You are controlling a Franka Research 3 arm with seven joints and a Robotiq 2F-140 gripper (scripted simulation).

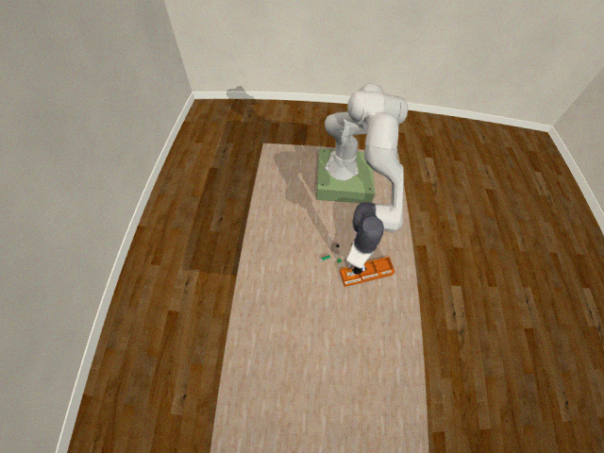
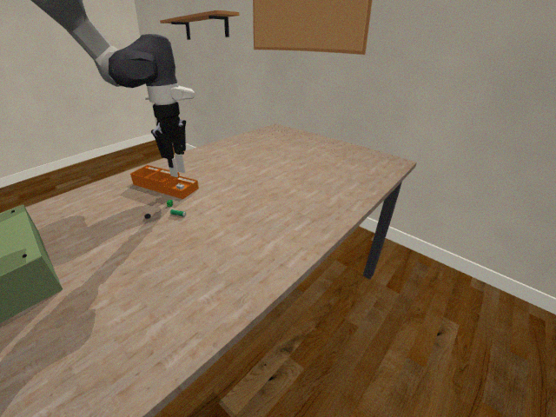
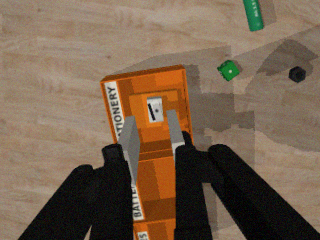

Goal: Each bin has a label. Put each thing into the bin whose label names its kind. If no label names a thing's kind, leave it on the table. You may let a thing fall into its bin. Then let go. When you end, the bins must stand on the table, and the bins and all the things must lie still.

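The green battery is 70 mm behind my hand, 130 mm to the right of it and 90 mm below it. The rest, counted from my hand: white piece: 80 mm below; orange block: 90 mm below; labelled bins: 30 mm behind, 80 mm to the left, 80 mm below.
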